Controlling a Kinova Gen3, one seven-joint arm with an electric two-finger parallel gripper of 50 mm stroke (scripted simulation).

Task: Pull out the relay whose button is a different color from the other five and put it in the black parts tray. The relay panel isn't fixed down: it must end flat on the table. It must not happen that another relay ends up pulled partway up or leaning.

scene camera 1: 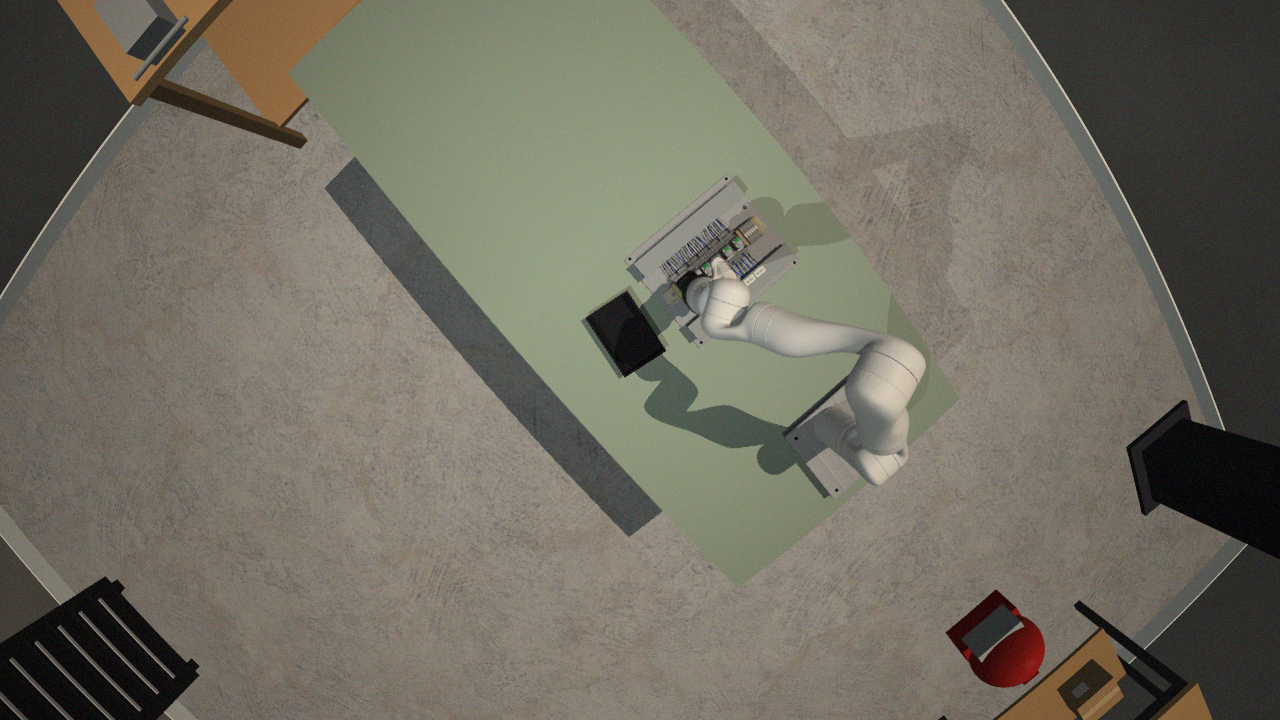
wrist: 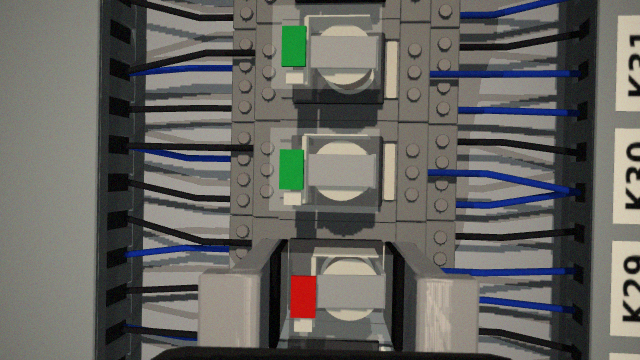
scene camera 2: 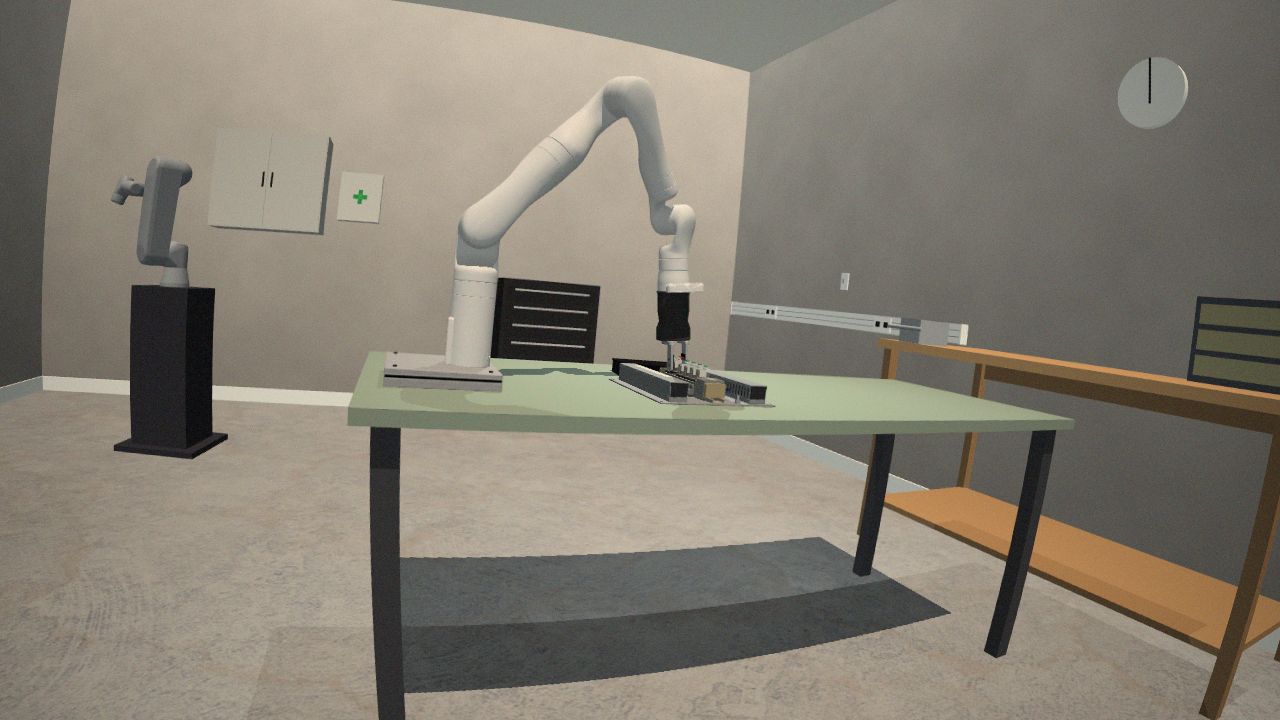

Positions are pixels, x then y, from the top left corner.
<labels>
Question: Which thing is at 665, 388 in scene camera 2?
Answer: A relay panel.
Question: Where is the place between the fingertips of the gripper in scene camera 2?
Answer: At 677, 368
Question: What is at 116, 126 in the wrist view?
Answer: A relay panel.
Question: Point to a black parts tray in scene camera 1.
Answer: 621, 327
</labels>
